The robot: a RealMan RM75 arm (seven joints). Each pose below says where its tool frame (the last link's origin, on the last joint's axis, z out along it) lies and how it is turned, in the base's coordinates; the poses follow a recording.
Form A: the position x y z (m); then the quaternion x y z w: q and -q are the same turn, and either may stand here.
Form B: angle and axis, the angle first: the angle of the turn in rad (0 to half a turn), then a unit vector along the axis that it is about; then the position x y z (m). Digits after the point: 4 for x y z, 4 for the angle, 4 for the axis.
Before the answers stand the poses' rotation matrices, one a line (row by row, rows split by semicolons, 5 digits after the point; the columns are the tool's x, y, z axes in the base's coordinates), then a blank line. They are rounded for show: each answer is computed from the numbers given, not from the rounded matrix.
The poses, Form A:
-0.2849, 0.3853, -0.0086, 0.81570, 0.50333, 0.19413, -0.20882
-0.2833, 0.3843, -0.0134, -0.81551, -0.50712, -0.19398, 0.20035
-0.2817, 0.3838, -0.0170, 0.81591, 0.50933, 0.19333, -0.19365
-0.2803, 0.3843, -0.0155, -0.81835, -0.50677, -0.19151, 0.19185
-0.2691, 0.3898, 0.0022, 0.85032, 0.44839, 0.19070, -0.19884
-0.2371, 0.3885, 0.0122, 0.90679, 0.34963, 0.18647, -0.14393
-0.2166, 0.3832, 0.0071, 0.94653, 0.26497, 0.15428, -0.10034
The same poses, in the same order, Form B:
0.41794 0.90221 0.10649; 0.74006 -0.40611 0.53609; 0.52691 -0.14525 -0.83742
0.41040 0.90485 0.11318; 0.74940 -0.40538 0.52352; 0.51959 -0.13003 -0.84446
0.40641 0.90601 0.11822; 0.75626 -0.40617 0.51294; 0.51274 -0.11906 -0.85025
0.41301 0.90292 0.11900; 0.75595 -0.41275 0.50811; 0.50789 -0.11990 -0.85303
0.52516 0.83839 0.14600; 0.68671 -0.51882 0.50917; 0.50263 -0.16714 -0.84819
0.68597 0.68776 0.23753; 0.58041 -0.71408 0.39142; 0.43882 -0.13064 -0.88903
0.81198 0.53257 0.23889; 0.47064 -0.83945 0.27171; 0.34524 -0.10819 -0.93226

2.7209, -0.8341, -0.5147, -0.1985, -0.2849, 0.3853, -0.0086
2.7382, -0.8324, -0.5176, -0.1980, -0.2833, 0.3843, -0.0134
2.7518, -0.8317, -0.5192, -0.1971, -0.2817, 0.3838, -0.0170
2.7555, -0.8338, -0.5164, -0.1951, -0.2803, 0.3843, -0.0155
2.7412, -0.8676, -0.4575, -0.1946, -0.2691, 0.3898, 0.0022
2.8527, -0.9163, -0.3533, -0.1884, -0.2371, 0.3885, 0.0122
2.9406, -0.9513, -0.2663, -0.1551, -0.2166, 0.3832, 0.0071

